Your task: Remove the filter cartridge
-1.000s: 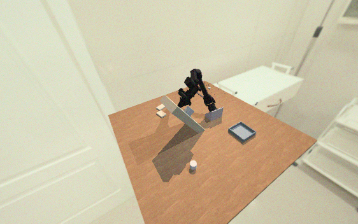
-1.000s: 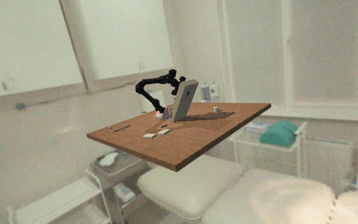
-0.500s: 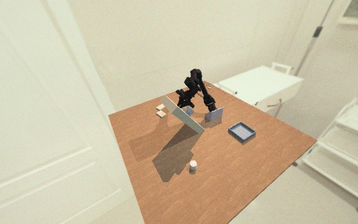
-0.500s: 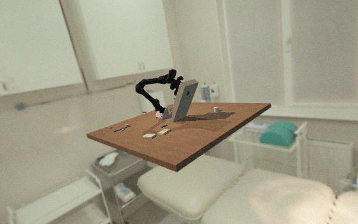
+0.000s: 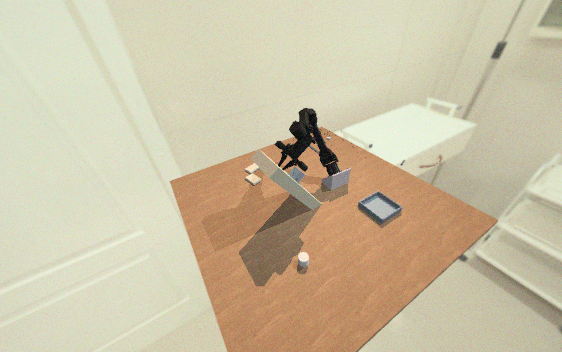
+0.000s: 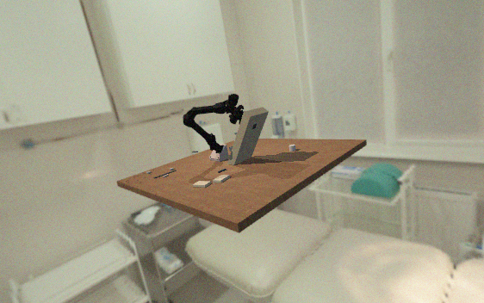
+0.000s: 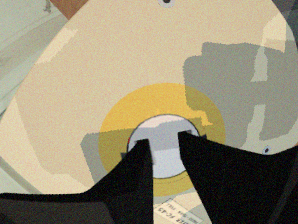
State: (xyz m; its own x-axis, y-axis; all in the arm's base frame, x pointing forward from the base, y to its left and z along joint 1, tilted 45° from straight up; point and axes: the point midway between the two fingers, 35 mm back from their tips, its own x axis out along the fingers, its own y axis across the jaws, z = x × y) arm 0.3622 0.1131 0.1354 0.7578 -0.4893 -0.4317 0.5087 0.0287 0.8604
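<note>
Right now the round grey filter cartridge is 1 cm below my gripper tip and 1 cm ahead of it. Also, from my gripper tip: tray 42 cm behind, 30 cm to the left, 26 cm below.
</note>
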